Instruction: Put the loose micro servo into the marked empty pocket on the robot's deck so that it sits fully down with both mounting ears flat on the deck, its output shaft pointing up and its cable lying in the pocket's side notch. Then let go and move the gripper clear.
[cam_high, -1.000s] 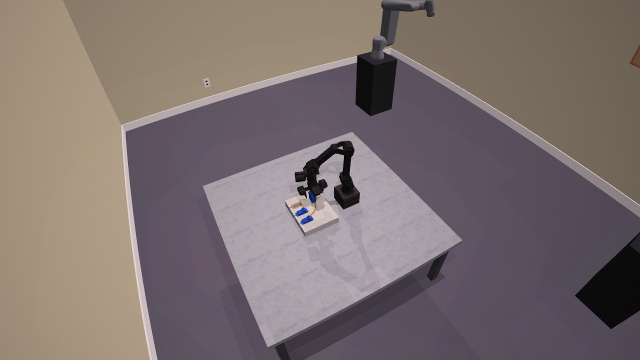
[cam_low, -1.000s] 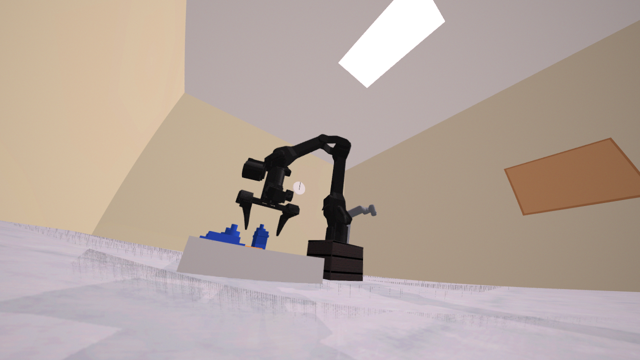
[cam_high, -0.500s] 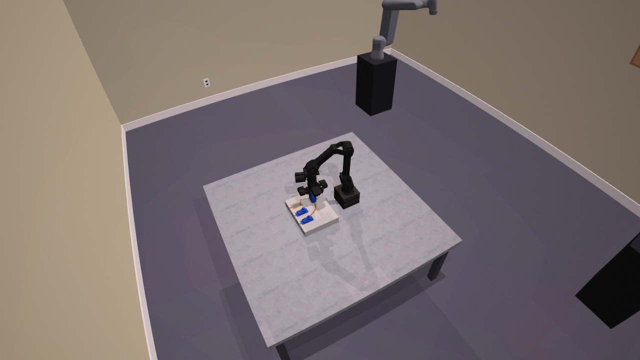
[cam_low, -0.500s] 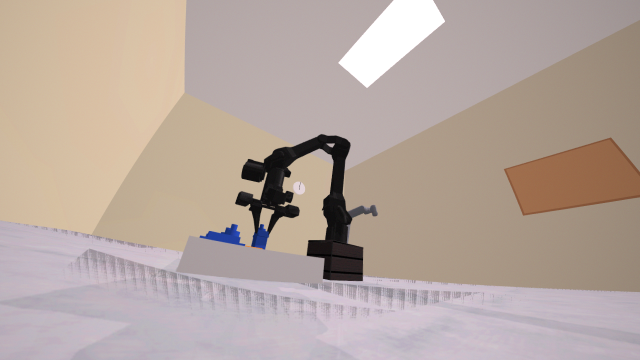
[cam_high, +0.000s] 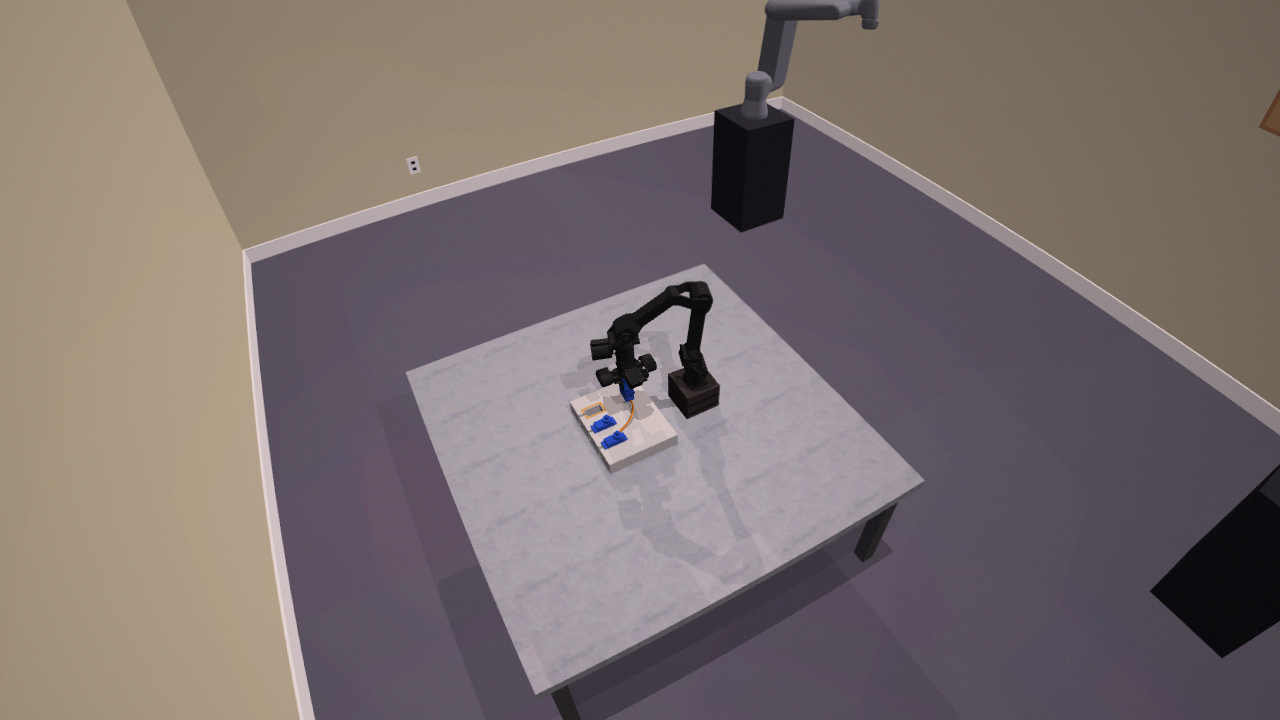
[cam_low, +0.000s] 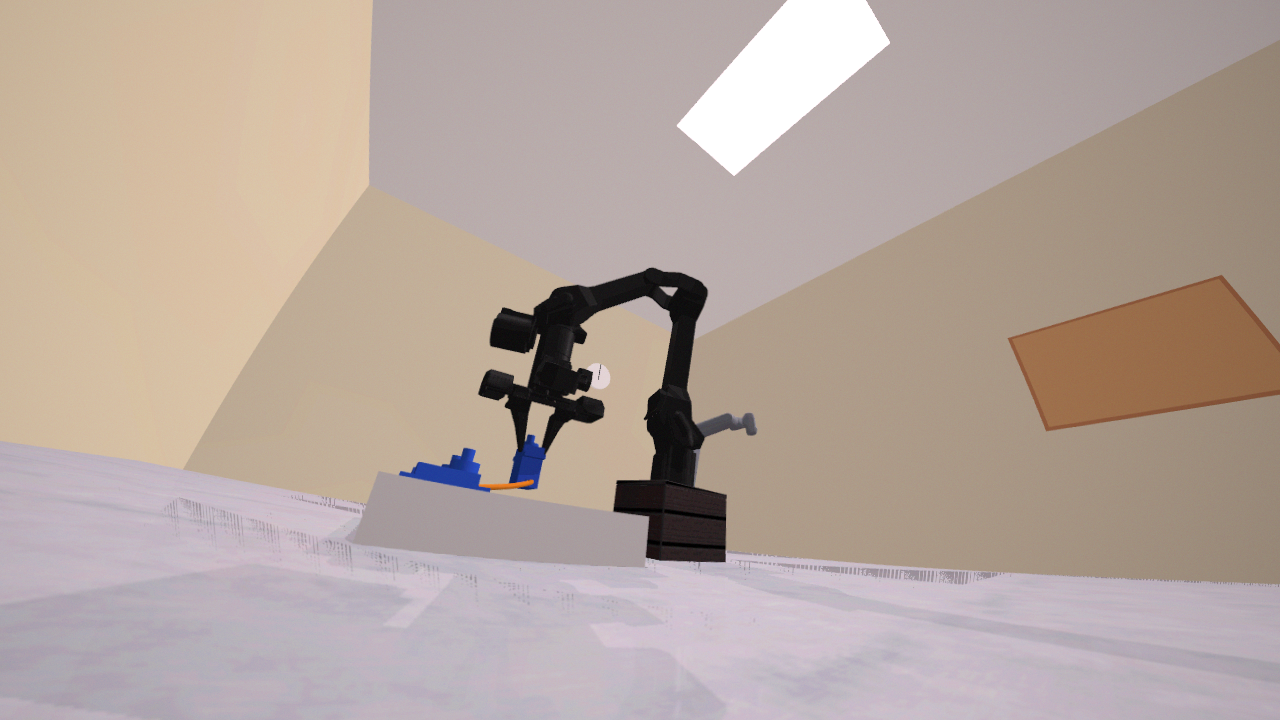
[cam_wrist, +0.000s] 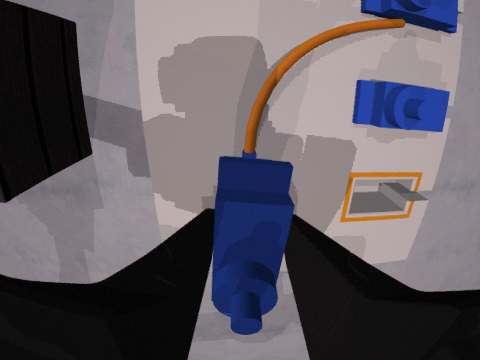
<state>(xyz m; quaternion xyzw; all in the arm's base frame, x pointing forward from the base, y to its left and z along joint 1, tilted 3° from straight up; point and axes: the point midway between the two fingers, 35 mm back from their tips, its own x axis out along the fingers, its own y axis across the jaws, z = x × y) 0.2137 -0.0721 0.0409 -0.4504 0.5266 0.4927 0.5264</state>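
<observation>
Now: the white deck 1 cm ahead of my gripper tip, 5 cm to the left of it and 9 cm below it.
</observation>
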